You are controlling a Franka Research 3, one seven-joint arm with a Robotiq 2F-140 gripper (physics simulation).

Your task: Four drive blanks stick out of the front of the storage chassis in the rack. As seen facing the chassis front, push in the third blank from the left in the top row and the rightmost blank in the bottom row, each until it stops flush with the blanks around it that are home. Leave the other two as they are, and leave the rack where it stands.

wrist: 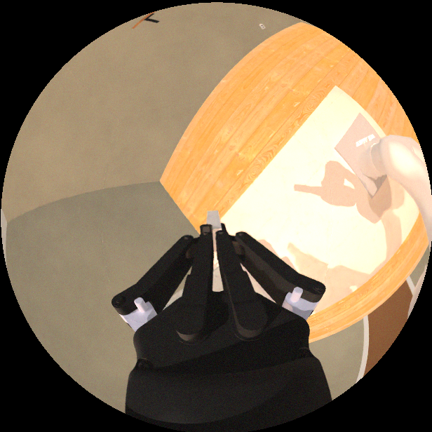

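Note:
My gripper (212, 219) is shut, with its two black fingers together and a small light grey piece at their tips. Nothing shows held between them. The storage chassis, its rack and the four drive blanks cannot be made out in the wrist view. Small pale patches show between and beside the fingers, but the gripper body hides most of what lies behind, and I cannot tell what they belong to.
A wooden table (240, 115) runs from the centre to the upper right, with a pale mat (260, 215) on it. The white arm base (400, 155) stands at the right, with shadows beside it. A brown panel (387, 330) shows at the lower right.

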